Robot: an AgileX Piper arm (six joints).
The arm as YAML. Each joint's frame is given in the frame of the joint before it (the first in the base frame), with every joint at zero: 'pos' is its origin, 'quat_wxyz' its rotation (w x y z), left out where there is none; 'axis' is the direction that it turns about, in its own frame. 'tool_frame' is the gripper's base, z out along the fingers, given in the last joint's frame.
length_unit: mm
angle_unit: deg
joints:
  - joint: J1
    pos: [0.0, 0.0, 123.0]
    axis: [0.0, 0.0, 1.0]
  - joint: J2
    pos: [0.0, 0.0, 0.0]
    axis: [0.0, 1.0, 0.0]
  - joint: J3
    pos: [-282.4, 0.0, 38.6]
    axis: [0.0, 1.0, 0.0]
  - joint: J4
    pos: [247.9, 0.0, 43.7]
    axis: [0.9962, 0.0, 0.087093]
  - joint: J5
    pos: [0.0, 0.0, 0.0]
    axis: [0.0, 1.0, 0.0]
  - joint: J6
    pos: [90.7, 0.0, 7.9]
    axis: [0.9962, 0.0, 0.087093]
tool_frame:
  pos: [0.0, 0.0, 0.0]
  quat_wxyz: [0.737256, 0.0, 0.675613, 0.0]
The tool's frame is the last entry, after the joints.
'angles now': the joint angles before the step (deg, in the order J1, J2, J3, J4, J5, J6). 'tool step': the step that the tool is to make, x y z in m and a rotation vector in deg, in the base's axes. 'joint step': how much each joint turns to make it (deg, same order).
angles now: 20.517, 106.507, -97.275, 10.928, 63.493, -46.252
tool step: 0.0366, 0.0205, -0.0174, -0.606, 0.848, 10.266
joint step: 0.134, 10.777, -12.999, 3.235, 5.356, -10.014
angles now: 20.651, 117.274, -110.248, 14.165, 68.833, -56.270
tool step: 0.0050, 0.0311, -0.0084, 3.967, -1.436, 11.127
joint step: 2.255, 4.343, -4.753, 6.434, 0.395, -9.932
